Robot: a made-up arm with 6 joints. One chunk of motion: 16 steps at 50 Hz.
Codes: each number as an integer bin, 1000 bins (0 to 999) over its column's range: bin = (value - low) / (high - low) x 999, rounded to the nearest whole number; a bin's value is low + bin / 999 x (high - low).
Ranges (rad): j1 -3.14..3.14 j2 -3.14..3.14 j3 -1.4..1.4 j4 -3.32..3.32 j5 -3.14..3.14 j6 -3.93..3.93
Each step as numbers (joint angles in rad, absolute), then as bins.
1 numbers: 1.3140 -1.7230 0.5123 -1.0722 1.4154 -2.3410
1 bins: 709 225 682 338 725 202
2 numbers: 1.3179 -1.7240 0.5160 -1.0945 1.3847 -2.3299
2 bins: 709 225 684 335 720 203
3 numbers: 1.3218 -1.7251 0.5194 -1.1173 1.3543 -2.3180
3 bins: 710 225 685 331 715 205
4 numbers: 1.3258 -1.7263 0.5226 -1.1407 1.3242 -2.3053
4 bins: 710 225 686 328 710 206
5 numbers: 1.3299 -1.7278 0.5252 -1.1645 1.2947 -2.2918
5 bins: 711 225 687 324 705 208
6 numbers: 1.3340 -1.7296 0.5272 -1.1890 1.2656 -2.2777
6 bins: 712 224 688 321 701 210
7 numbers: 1.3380 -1.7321 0.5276 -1.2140 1.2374 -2.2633
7 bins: 712 224 688 317 696 212
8 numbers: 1.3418 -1.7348 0.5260 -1.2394 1.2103 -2.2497
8 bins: 713 224 687 313 692 214
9 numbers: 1.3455 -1.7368 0.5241 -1.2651 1.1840 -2.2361
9 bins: 714 223 686 309 688 215
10 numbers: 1.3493 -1.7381 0.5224 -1.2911 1.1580 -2.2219
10 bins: 714 223 686 305 684 217
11 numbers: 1.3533 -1.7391 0.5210 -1.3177 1.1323 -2.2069
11 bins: 715 223 685 301 680 219
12 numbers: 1.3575 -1.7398 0.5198 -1.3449 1.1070 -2.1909
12 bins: 715 223 685 297 676 221
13 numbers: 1.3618 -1.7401 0.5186 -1.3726 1.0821 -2.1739
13 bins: 716 223 685 293 672 223
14 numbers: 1.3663 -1.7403 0.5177 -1.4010 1.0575 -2.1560
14 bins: 717 223 684 289 668 225
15 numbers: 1.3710 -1.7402 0.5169 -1.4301 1.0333 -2.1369
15 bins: 718 223 684 284 664 228
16 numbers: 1.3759 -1.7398 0.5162 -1.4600 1.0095 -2.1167
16 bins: 718 223 684 280 660 230
